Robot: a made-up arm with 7 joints.
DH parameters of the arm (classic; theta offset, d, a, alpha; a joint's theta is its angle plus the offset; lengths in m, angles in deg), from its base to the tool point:
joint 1: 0 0.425 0 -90
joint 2: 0 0 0 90
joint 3: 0 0.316 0.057 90
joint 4: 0 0 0.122 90
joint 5: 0 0.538 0 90
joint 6: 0 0 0.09 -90
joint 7: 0 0.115 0 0
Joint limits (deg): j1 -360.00..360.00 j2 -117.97..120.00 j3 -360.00..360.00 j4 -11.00..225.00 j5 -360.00..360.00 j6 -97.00..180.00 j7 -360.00..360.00
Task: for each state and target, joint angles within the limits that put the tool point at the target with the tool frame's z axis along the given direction. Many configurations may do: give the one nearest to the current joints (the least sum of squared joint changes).
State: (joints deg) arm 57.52 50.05 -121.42 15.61 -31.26 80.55 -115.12
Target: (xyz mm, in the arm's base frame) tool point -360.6 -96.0 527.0 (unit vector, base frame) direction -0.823 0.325 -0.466
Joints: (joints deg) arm 10.04 94.92 -156.77 -8.82 -21.49 36.38 -115.12
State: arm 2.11 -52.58 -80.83 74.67 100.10 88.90 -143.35
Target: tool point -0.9 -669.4 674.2 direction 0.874 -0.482 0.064
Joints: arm -21.89 -31.11 -63.27 60.76 78.25 48.43 -143.35
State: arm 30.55 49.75 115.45 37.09 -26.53 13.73 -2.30
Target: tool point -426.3 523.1 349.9 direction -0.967 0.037 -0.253
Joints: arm 41.86 79.78 81.34 47.56 -16.56 4.59 -2.30
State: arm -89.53 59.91 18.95 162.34 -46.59 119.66 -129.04
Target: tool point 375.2 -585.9 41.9 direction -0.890 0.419 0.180
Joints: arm -58.42 88.03 17.57 133.29 -52.44 145.34 -129.04
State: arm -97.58 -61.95 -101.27 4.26 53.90 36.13 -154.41
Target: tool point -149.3 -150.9 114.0 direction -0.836 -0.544 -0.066
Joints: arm -120.26 -34.93 -142.33 -10.99 78.24 52.65 -154.41
